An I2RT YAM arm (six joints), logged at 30 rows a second.
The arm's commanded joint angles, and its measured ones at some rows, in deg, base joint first. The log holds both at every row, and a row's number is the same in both.
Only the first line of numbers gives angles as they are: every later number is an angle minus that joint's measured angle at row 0.
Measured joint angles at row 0: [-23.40, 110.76, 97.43, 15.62, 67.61, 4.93]
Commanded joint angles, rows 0 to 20: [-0.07, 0.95, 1.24, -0.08, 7.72, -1.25]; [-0.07, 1.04, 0.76, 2.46, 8.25, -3.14]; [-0.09, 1.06, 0.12, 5.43, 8.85, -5.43]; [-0.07, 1.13, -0.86, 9.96, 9.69, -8.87]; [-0.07, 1.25, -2.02, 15.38, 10.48, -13.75]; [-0.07, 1.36, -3.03, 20.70, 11.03, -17.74]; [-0.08, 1.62, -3.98, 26.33, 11.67, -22.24]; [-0.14, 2.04, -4.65, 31.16, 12.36, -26.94]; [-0.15, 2.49, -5.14, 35.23, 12.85, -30.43]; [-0.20, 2.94, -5.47, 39.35, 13.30, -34.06]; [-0.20, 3.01, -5.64, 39.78, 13.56, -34.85]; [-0.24, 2.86, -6.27, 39.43, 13.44, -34.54]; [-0.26, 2.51, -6.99, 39.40, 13.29, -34.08]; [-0.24, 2.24, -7.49, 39.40, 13.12, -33.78]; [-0.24, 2.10, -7.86, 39.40, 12.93, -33.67]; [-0.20, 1.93, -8.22, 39.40, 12.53, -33.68]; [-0.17, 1.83, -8.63, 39.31, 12.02, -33.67]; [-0.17, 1.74, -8.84, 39.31, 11.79, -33.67]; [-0.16, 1.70, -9.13, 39.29, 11.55, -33.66]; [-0.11, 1.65, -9.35, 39.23, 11.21, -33.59]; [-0.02, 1.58, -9.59, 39.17, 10.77, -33.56]
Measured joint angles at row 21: [-0.24, 1.92, -9.27, 36.32, 11.63, -32.37]
